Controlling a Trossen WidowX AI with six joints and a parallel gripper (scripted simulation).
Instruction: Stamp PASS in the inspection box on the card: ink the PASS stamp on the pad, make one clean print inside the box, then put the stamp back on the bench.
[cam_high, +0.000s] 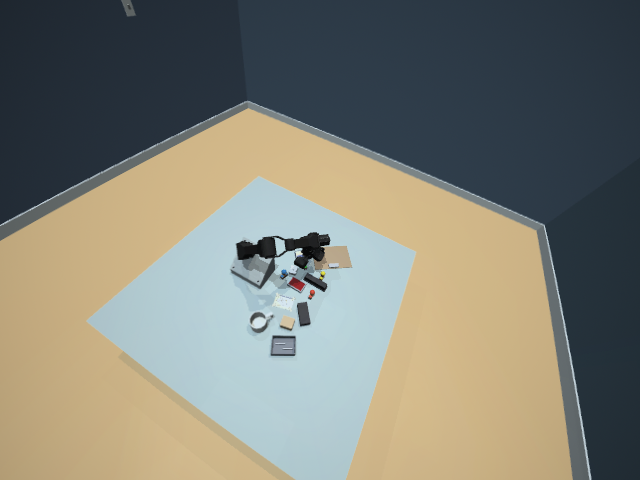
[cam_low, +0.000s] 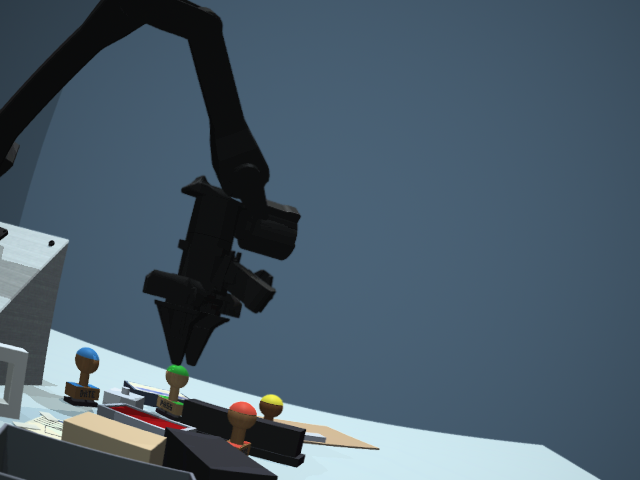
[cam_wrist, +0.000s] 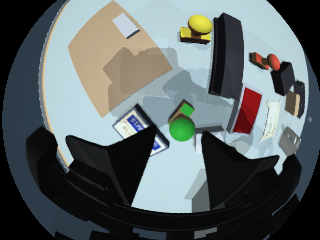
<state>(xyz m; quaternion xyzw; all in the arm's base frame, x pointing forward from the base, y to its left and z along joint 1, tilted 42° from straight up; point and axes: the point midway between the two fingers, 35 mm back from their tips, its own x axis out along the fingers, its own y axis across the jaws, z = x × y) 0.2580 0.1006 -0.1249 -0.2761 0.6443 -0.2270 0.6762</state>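
Right now the green-topped pass stamp is 5 cm below my gripper tip. Also, from my gripper tip: yellow-knobbed stamp: 12 cm ahead, 5 cm below; red ink pad: 12 cm to the right, 7 cm below, 3 cm ahead; long black block: 11 cm ahead, 6 cm to the right, 6 cm below.
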